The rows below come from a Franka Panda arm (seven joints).
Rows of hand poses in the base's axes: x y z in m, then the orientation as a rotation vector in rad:
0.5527, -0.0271, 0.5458, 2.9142, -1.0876, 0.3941
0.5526, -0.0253, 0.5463, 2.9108, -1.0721, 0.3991
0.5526, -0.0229, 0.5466, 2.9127, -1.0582, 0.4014
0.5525, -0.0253, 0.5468, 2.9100, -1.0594, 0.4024
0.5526, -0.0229, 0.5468, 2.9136, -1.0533, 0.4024
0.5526, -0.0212, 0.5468, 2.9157, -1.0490, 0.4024
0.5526, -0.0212, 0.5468, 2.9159, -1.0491, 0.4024
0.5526, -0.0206, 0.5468, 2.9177, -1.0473, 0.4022
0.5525, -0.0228, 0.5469, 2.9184, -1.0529, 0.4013
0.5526, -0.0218, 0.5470, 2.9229, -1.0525, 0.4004
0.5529, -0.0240, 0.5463, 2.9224, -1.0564, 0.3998
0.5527, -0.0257, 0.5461, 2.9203, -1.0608, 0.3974
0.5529, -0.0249, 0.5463, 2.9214, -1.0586, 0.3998
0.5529, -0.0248, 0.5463, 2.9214, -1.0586, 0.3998
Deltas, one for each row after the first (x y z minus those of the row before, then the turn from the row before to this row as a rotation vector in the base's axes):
-0.0001, 0.0018, 0.0005, -0.0097, -0.0005, 0.0075
0.0000, 0.0024, 0.0003, -0.0041, -0.0002, 0.0084
-0.0001, -0.0024, 0.0002, -0.0020, -0.0002, -0.0015
0.0001, 0.0024, 0.0000, 0.0007, -0.0001, 0.0046
0.0000, 0.0017, 0.0000, 0.0001, 0.0000, 0.0031
0.0000, 0.0000, 0.0000, 0.0002, -0.0001, 0.0000
0.0000, 0.0006, 0.0000, 0.0009, -0.0001, 0.0016
-0.0001, -0.0022, 0.0001, 0.0029, -0.0002, -0.0029
0.0001, 0.0010, 0.0001, 0.0038, -0.0004, 0.0017
0.0003, -0.0022, -0.0007, 0.0012, 0.0000, -0.0023
-0.0002, -0.0017, -0.0002, 0.0001, 0.0015, -0.0032
0.0002, 0.0008, 0.0002, -0.0001, -0.0015, 0.0016
0.0000, 0.0001, 0.0000, 0.0000, 0.0000, 0.0000

